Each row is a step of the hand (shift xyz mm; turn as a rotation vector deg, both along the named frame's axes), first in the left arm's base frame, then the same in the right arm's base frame.
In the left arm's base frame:
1: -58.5 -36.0 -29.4 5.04 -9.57 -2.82
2: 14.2 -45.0 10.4 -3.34 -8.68 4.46
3: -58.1 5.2 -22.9 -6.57 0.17 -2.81
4: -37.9 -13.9 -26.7 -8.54 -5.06 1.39
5: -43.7 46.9 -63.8 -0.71 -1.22 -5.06
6: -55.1 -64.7 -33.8 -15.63 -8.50 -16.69
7: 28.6 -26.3 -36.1 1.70 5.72 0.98
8: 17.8 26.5 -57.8 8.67 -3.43 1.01
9: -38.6 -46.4 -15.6 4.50 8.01 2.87
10: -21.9 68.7 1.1 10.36 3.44 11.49
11: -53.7 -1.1 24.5 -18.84 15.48 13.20
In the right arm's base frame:
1: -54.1 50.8 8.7 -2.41 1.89 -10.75
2: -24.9 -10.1 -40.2 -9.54 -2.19 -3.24
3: -27.5 40.5 39.1 -3.33 4.83 4.09
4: -26.2 39.1 11.1 -9.52 2.08 2.36
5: 23.3 69.8 52.5 0.26 5.10 -1.24
6: -70.3 56.6 -15.0 -10.96 21.73 1.65
7: 11.8 26.8 -44.2 4.75 -2.05 3.13
8: 47.8 45.5 -2.6 3.02 -3.53 -8.15
9: -52.5 32.2 -9.9 7.58 -4.99 3.20
10: 32.6 -0.4 64.3 5.62 -14.59 -2.60
11: -43.6 -4.7 39.5 -5.79 -7.54 26.05

